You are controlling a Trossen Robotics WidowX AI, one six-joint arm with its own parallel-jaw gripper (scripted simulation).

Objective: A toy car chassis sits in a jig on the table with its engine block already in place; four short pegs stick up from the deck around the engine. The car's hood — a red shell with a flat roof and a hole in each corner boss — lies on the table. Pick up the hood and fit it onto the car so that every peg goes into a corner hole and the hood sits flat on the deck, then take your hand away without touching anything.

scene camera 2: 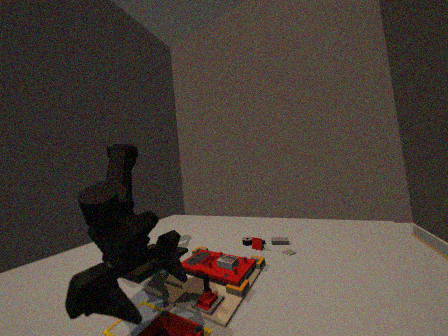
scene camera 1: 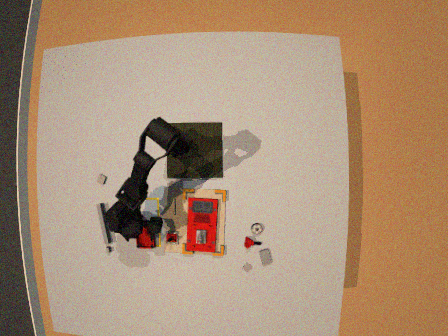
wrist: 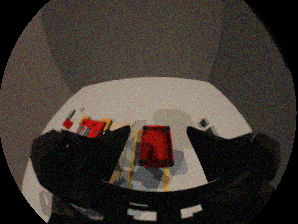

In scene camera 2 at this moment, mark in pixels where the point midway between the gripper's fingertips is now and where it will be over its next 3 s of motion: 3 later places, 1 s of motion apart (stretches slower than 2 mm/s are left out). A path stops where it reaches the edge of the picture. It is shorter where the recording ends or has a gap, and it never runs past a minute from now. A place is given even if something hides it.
The gripper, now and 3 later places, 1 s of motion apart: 166, 298; 167, 308; 169, 320; 170, 330
